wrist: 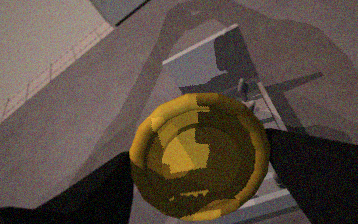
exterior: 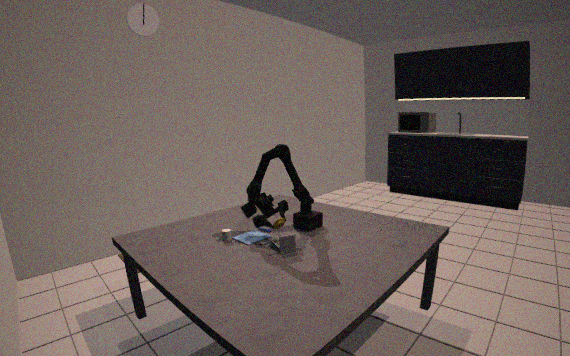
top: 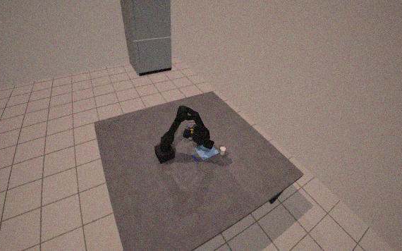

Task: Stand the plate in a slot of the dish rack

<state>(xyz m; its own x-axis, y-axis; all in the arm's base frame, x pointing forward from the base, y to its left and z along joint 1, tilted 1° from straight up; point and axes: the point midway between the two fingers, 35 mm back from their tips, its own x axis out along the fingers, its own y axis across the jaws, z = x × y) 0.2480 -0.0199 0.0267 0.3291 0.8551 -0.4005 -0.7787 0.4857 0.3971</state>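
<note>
My gripper tip is now 70 mm above the grey dish rack, 40 mm to the right of it and 40 mm short of it. From my gripper tip the other things lie so: yellow plate (10 mm to the right); then mat (160 mm to the right, 90 mm below, 20 mm ahead); then pale cup (250 mm to the right, 100 mm ahead, 70 mm below).
</note>
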